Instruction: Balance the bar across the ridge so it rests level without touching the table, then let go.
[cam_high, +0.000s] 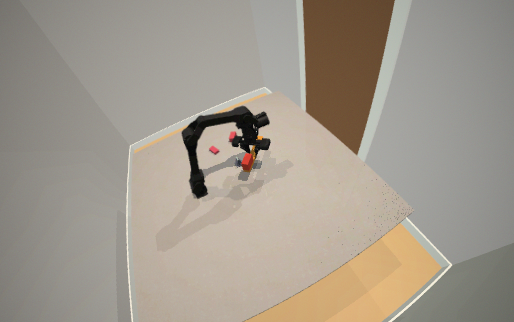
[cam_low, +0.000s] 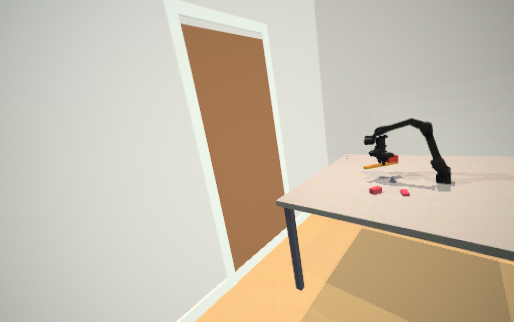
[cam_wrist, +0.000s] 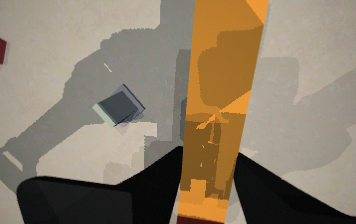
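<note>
The ridge lies 80 mm behind my gripper tip, 70 mm to the left of it and 70 mm below it.
</note>
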